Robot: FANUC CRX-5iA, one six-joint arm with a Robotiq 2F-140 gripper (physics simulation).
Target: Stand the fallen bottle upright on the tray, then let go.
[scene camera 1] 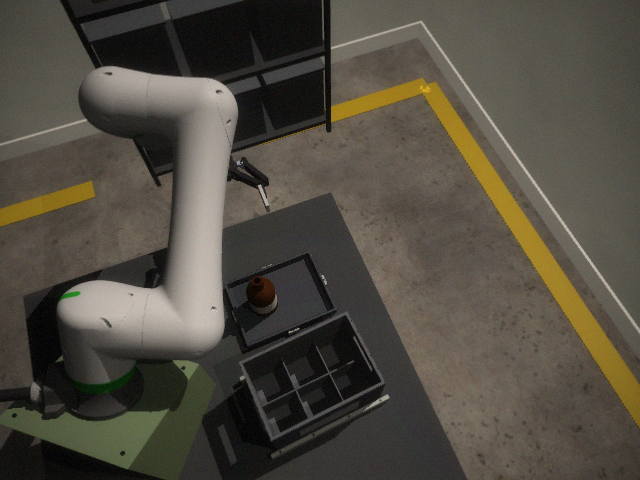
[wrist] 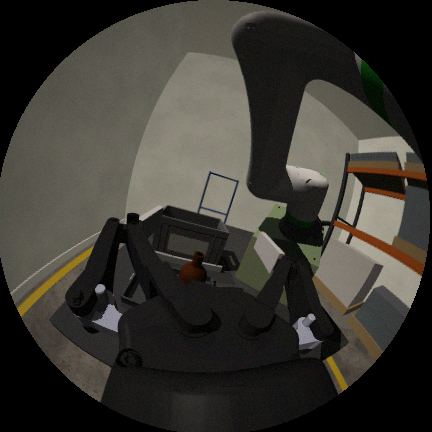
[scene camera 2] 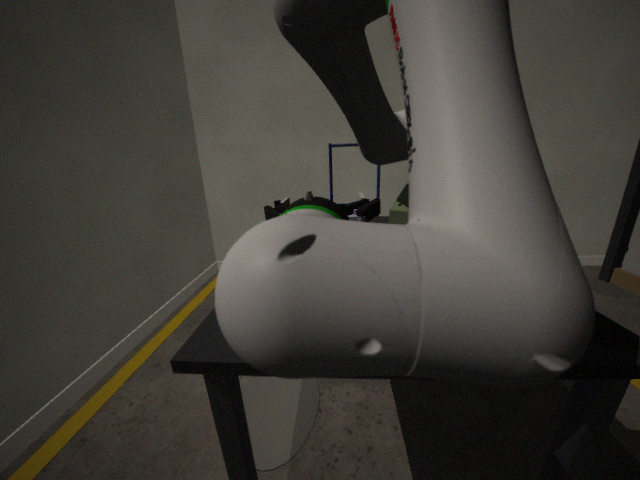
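Seen in the pictures: gripper, fingertip midpoint: (scene camera 1: 238,218) (wrist: 210,228); arm's base at its link origin: (scene camera 1: 105,390) (wrist: 294,228).
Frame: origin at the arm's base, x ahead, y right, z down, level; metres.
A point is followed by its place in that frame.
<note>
The brown bottle (scene camera 1: 262,295) {x 0.328, y -0.214, z 0.149 m} (wrist: 193,272) {x 0.319, y -0.262, z 0.150 m} with a white label stands upright on the dark tray (scene camera 1: 299,294) {x 0.420, y -0.248, z 0.263 m}, towards its left side in scene camera 1. Its neck points up. In the wrist view its lower part is hidden behind the gripper body. My gripper (scene camera 2: 323,197) {x 0.305, y -0.356, z -0.001 m} (wrist: 210,228) {x 0.305, y -0.356, z -0.001 m} is open, with nothing between its fingers. It is apart from the bottle and up beyond the table's far edge in scene camera 1, where one finger (scene camera 1: 264,197) {x 0.373, y -0.396, z -0.012 m} shows and the arm hides the other. The bottle and tray are hidden behind the arm in scene camera 2.
A grey divided crate (scene camera 1: 330,414) {x 0.444, y 0.100, z 0.135 m} (wrist: 187,245) {x 0.391, y -0.077, z 0.182 m} stands close beside the tray, with a pale strip (scene camera 1: 330,426) {x 0.442, y 0.109, z 0.238 m} along its outer side. The green pedestal (scene camera 1: 170,408) {x 0.126, y 0.055, z 0.014 m} bears the arm base. A dark shelf rack (scene camera 1: 328,77) stands behind the table.
</note>
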